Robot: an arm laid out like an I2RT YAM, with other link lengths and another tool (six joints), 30 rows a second.
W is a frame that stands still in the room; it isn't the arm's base.
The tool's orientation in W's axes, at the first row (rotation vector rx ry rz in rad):
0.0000, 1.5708, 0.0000
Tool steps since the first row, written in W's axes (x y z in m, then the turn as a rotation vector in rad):
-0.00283, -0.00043, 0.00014, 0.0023, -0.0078, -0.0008
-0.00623, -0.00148, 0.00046, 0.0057, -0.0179, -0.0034
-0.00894, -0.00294, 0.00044, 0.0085, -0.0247, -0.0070
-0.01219, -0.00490, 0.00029, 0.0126, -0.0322, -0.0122
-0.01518, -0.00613, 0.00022, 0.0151, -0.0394, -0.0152
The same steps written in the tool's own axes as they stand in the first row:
-0.00014, -0.00043, -0.00283, 0.0008, -0.0078, 0.0023
-0.00046, -0.00148, -0.00623, 0.0034, -0.0179, 0.0057
-0.00044, -0.00294, -0.00894, 0.0070, -0.0247, 0.0085
-0.00029, -0.00490, -0.01219, 0.0122, -0.0322, 0.0126
-0.00022, -0.00613, -0.01518, 0.0152, -0.0394, 0.0151

